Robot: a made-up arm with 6 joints. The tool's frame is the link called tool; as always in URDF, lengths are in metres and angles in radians. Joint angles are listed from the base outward. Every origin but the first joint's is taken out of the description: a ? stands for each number. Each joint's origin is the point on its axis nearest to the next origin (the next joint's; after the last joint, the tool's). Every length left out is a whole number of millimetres.
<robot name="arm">
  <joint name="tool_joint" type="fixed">
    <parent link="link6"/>
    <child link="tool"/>
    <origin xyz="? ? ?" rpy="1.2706 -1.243 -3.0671"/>
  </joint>
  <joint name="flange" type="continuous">
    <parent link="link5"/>
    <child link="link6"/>
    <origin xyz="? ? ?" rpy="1.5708 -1.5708 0"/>
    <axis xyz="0 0 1"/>
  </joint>
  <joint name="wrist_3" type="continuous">
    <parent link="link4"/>
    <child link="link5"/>
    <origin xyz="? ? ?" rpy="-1.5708 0 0"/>
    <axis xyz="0 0 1"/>
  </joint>
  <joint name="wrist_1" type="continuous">
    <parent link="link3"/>
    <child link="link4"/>
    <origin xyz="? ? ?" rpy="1.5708 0 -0.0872"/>
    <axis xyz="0 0 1"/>
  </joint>
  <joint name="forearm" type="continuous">
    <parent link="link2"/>
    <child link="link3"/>
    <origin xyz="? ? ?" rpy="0 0 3.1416"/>
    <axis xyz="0 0 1"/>
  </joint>
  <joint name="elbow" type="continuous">
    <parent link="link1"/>
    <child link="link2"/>
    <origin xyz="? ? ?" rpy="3.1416 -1.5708 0"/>
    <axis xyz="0 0 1"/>
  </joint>
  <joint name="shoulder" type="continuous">
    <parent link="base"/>
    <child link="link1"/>
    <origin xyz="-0.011 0.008 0.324" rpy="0 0 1.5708"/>
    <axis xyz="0 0 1"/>
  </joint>
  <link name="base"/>
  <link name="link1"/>
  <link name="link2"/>
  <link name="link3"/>
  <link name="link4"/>
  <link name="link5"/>
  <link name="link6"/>
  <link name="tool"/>
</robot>
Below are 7 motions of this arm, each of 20 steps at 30 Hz.
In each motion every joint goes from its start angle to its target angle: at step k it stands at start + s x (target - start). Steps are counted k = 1, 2, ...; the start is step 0. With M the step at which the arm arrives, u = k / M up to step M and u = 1 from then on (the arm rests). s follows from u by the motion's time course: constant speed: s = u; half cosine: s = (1 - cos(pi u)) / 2; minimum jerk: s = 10 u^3 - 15 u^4 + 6 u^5.
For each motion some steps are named. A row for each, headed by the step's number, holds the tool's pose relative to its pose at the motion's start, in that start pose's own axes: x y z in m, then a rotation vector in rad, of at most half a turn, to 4 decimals.
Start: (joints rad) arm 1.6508 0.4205 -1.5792 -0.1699 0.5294 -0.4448
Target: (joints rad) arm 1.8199 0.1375 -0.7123 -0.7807 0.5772 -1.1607
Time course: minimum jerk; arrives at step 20
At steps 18, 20:
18: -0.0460 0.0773 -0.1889 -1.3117 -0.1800 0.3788
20: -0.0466 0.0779 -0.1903 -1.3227 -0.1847 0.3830

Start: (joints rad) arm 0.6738 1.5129 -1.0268 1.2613 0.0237 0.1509
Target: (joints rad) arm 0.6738 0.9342 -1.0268 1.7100 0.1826 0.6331
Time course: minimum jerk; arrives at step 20
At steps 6, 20:
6: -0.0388 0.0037 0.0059 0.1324 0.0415 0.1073
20: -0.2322 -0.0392 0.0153 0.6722 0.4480 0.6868

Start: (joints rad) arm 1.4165 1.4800 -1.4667 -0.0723 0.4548 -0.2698
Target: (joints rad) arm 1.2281 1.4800 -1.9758 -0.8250 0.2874 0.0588
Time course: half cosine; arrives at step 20
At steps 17, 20:
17: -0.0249 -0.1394 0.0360 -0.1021 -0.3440 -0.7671
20: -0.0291 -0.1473 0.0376 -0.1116 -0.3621 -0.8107

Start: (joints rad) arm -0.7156 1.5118 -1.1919 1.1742 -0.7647 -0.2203
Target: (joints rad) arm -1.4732 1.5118 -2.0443 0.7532 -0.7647 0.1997
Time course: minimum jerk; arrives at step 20
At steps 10, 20:
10: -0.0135 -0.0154 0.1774 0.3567 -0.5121 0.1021
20: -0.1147 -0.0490 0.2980 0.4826 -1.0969 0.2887

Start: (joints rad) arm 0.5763 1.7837 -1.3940 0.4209 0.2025 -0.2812
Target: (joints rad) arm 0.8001 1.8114 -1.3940 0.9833 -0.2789 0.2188
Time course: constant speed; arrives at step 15
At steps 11, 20:
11: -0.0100 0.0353 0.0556 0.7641 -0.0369 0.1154
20: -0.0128 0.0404 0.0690 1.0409 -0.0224 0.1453

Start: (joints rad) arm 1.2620 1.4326 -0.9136 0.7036 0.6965 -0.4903
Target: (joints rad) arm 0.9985 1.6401 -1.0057 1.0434 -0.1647 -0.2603
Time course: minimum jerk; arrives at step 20
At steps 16, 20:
16: 0.0358 -0.1513 0.0749 0.9296 -0.4278 -0.5146
20: 0.0360 -0.1629 0.0755 0.9846 -0.4528 -0.5527

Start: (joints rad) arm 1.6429 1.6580 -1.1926 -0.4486 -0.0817 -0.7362
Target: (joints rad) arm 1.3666 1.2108 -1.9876 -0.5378 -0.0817 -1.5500
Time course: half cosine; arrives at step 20
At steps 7, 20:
7: -0.0142 -0.1034 -0.0176 -0.2190 -0.0130 -0.3644
20: -0.2248 -0.3273 -0.0293 -0.9539 0.3440 -1.2337

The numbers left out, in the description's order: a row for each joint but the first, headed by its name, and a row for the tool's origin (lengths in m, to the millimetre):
tool: 0.024 -0.014 0
flange: 0.016 -0.087 0
wrist_3: -0.014 0.038 0
wrist_1: -0.065 -0.196 0
forearm: 0.011 -0.27 0
elbow: -0.033 -0.029 0

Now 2 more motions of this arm.
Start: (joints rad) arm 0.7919 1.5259 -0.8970 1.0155 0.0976 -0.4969
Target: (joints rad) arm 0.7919 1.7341 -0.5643 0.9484 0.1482 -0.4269
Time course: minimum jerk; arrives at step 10
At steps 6, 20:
6: 0.0579 -0.0097 -0.0810 -0.0735 0.3761 -0.0892
20: 0.0723 -0.0177 -0.1213 -0.1046 0.5522 -0.1317

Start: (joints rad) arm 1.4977 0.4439 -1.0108 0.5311 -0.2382 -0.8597
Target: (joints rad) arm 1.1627 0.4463 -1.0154 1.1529 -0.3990 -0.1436
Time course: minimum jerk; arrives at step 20
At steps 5, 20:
5: 0.0018 -0.0020 0.0046 0.1048 0.0469 -0.0333
20: 0.0156 -0.0372 0.0353 1.0544 0.2585 -0.3784

